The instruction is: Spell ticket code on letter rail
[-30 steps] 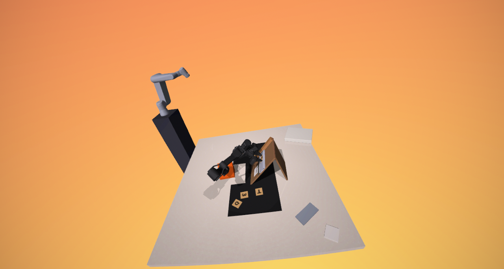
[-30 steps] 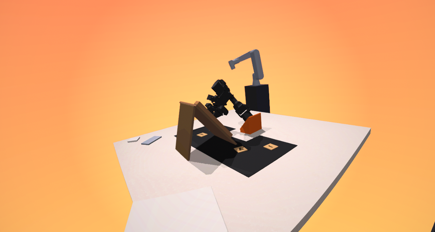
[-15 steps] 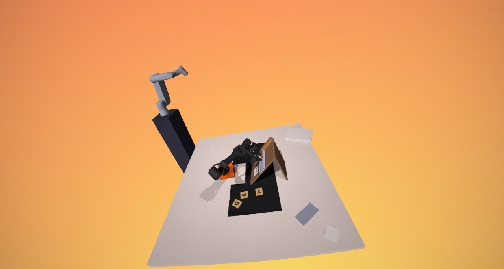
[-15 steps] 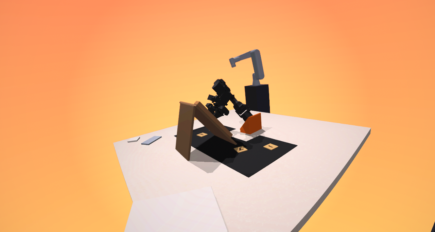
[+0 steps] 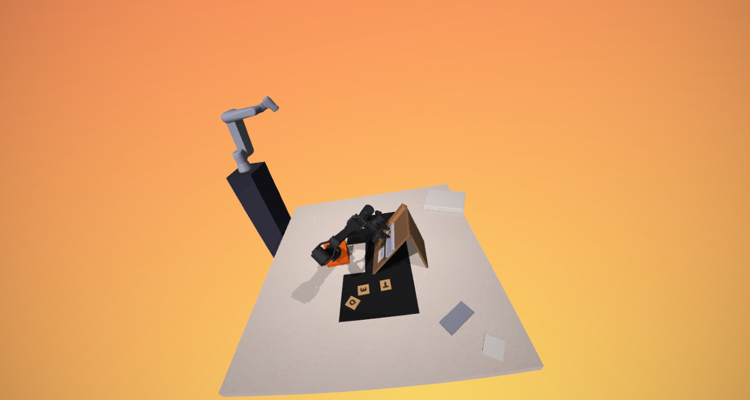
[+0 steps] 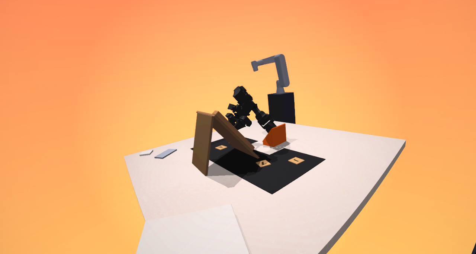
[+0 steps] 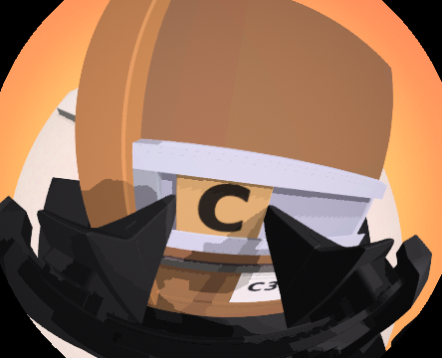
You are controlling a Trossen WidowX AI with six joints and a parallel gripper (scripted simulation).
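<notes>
Right now my gripper tip is 80 mm above the white ticket, 70 mm to the left of it and 60 mm past it. Round my gripper tip: black mat (160 mm below, 140 mm behind, 20 mm to the right); grey slab (400 mm to the right, 300 mm ahead, 160 mm below); white block (450 mm to the left, 370 mm ahead, 140 mm below).
</notes>
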